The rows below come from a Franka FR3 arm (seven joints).
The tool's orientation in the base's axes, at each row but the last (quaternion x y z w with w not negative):
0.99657, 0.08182, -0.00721, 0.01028
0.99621, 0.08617, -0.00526, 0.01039
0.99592, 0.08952, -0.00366, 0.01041
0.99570, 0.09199, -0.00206, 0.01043
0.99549, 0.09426, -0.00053, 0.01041
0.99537, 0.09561, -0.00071, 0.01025
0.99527, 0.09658, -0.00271, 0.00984
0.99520, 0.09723, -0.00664, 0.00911
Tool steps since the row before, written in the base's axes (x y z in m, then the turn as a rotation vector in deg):
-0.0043, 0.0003, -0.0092, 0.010, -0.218, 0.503
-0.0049, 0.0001, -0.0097, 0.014, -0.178, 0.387
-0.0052, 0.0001, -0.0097, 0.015, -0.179, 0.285
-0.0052, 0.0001, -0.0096, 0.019, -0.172, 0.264
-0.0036, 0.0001, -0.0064, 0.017, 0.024, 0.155
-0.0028, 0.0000, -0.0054, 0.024, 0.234, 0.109
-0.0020, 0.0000, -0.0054, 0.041, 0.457, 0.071
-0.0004, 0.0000, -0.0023, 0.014, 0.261, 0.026
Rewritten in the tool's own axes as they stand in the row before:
-0.0040, -0.0012, 0.0092, -0.034, 0.226, -0.498
-0.0047, -0.0011, 0.0097, -0.021, 0.185, -0.383
-0.0050, -0.0012, 0.0097, -0.020, 0.184, -0.281
-0.0050, -0.0012, 0.0096, -0.014, 0.178, -0.260
-0.0035, -0.0009, 0.0064, 0.021, -0.017, -0.155
-0.0027, -0.0006, 0.0054, 0.068, -0.223, -0.114
-0.0019, -0.0005, 0.0054, 0.128, -0.439, -0.080
-0.0004, -0.0001, 0.0023, 0.064, -0.253, -0.031

